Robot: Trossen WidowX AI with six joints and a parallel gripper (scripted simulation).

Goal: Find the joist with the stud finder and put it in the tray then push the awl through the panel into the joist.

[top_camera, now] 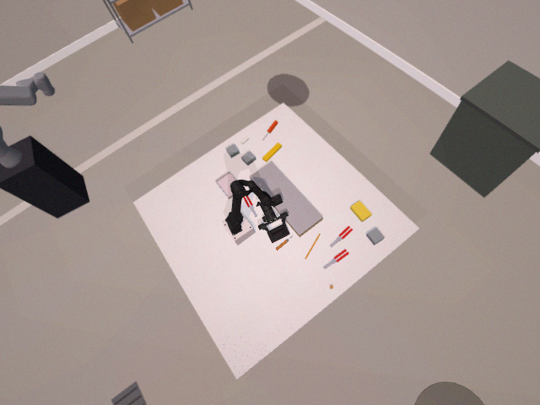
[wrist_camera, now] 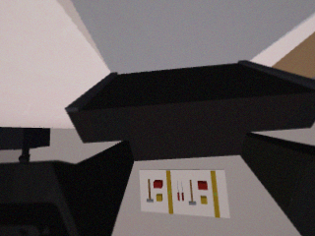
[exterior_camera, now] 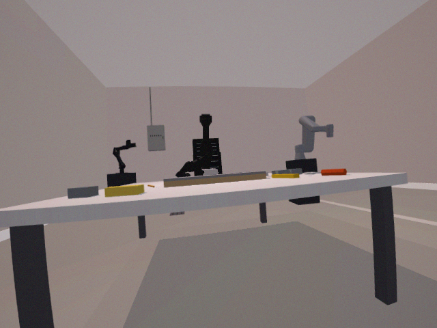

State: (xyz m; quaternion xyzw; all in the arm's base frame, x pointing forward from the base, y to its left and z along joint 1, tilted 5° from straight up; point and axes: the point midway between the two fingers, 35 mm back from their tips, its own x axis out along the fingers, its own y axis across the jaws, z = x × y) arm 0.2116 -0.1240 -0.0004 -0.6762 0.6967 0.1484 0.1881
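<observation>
Now: the stud finder 20 mm ahead of my gripper tip and 10 mm below it. Also, from my gripper tip: orange pencil (140 mm to the right, 140 mm ahead, 60 mm below); then awl (60 mm below, 40 mm to the right, 20 mm ahead); then square light (30 mm ahead, 10 mm to the right).
</observation>
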